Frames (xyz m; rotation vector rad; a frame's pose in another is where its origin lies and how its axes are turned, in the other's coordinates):
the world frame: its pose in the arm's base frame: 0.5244 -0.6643 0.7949 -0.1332 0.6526 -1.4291
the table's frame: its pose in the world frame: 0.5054 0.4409 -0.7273 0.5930 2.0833 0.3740
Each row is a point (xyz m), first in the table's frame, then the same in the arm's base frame.
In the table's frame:
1: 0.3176 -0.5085 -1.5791
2: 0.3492 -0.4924 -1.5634
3: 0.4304 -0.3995 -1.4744
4: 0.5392 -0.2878 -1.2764
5: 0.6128 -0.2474 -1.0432
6: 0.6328 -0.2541 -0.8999
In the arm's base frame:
1: 0.4701 0.4976 0.8342
2: 0.4861 0.5071 0.8002
3: 0.5657 0.4878 0.6720
4: 0.6418 0.4160 0.4427
5: 0.6364 0.3140 0.2169
6: 0.5994 0.2407 0.0976

